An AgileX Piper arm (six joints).
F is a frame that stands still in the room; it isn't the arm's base.
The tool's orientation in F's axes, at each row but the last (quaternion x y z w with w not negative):
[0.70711, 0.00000, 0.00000, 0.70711]
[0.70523, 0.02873, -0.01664, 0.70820]
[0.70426, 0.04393, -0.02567, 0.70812]
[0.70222, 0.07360, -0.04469, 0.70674]
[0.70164, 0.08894, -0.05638, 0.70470]
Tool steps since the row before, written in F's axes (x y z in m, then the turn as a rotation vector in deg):
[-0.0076, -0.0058, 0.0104, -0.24, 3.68, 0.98]
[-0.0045, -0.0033, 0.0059, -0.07, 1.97, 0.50]
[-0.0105, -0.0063, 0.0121, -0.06, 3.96, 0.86]
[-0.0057, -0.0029, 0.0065, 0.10, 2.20, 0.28]
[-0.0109, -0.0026, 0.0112, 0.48, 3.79, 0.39]
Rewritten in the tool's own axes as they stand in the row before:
[-0.0076, 0.0104, 0.0058, -0.24, 0.98, -3.68]
[-0.0049, 0.0056, 0.0032, -0.07, 0.50, -1.97]
[-0.0118, 0.0110, 0.0061, -0.04, 0.88, -3.96]
[-0.0068, 0.0054, 0.0027, 0.14, 0.31, -2.19]
[-0.0131, 0.0087, 0.0021, 0.56, 0.51, -3.76]

